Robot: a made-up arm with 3 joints. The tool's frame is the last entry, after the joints. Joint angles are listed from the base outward. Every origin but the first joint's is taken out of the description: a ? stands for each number. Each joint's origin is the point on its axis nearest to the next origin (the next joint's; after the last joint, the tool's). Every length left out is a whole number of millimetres.
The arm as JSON. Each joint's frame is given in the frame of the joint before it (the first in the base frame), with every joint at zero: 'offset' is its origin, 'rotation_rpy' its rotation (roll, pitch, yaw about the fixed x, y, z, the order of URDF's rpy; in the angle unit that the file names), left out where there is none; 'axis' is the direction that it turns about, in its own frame. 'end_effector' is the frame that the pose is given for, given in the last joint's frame.
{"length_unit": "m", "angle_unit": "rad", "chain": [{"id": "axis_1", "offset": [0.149, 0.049, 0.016], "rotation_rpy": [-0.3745, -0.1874, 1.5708], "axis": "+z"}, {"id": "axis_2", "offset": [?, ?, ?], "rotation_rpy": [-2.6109, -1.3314, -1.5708], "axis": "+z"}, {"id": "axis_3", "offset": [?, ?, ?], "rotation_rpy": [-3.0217, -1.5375, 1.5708], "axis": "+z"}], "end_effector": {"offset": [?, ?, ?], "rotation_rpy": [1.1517, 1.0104, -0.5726]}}
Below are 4 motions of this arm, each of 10 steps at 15 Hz.
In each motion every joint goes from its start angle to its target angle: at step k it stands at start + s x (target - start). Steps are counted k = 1, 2, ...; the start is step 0. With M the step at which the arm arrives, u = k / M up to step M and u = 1 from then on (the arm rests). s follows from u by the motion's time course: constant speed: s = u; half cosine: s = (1 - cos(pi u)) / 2; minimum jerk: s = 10 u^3 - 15 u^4 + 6 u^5.
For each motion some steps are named. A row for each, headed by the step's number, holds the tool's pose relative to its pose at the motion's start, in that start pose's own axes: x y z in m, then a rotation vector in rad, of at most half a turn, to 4 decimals.
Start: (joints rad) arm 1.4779 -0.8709 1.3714
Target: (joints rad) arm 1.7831 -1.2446 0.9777
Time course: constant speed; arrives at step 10
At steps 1, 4, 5, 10:
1: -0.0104 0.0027 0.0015 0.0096 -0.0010 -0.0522
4: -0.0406 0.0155 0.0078 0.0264 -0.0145 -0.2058
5: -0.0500 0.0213 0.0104 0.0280 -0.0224 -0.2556
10: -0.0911 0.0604 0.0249 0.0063 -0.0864 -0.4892

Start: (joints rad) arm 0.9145 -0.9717 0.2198
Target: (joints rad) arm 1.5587 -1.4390 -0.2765
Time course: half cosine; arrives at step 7
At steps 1, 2, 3, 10:
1: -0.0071 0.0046 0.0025 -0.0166 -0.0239 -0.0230
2: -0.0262 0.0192 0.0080 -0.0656 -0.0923 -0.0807
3: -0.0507 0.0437 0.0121 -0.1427 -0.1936 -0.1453
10: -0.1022 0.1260 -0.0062 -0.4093 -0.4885 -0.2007

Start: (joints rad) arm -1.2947 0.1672 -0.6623
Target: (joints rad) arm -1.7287 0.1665 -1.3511
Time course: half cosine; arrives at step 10
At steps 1, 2, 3, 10:
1: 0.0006 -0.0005 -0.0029 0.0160 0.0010 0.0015
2: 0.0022 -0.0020 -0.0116 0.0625 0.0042 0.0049
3: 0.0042 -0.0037 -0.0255 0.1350 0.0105 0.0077
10: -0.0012 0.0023 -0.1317 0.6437 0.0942 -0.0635

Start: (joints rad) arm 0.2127 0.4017 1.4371
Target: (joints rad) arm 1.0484 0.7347 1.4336
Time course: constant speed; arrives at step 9
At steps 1, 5, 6, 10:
1: -0.0038 -0.0131 -0.0248 0.0828 0.0366 -0.0209
5: -0.0349 -0.0423 -0.1347 0.4254 0.1512 -0.1068
6: -0.0461 -0.0429 -0.1635 0.5133 0.1716 -0.1294
10: -0.0853 -0.0266 -0.2485 0.7796 0.2125 -0.2013

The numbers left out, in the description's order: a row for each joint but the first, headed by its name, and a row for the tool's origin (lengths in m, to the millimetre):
axis_2: 0.083 0.021 0.0
axis_3: -0.175 -0.057 0.0
tool: -0.095 -0.073 0.0

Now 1 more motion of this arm.
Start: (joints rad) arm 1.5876 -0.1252 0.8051
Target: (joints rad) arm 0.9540 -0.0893 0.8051
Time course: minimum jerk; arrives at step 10
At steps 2, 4, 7, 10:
2: 0.0051 0.0029 0.0016 -0.0028 -0.0123 0.0350
4: 0.0266 0.0185 0.0096 -0.0159 -0.0668 0.1918
7: 0.0599 0.0598 0.0285 -0.0460 -0.1738 0.5062
10: 0.0671 0.0751 0.0350 -0.0567 -0.2069 0.6050

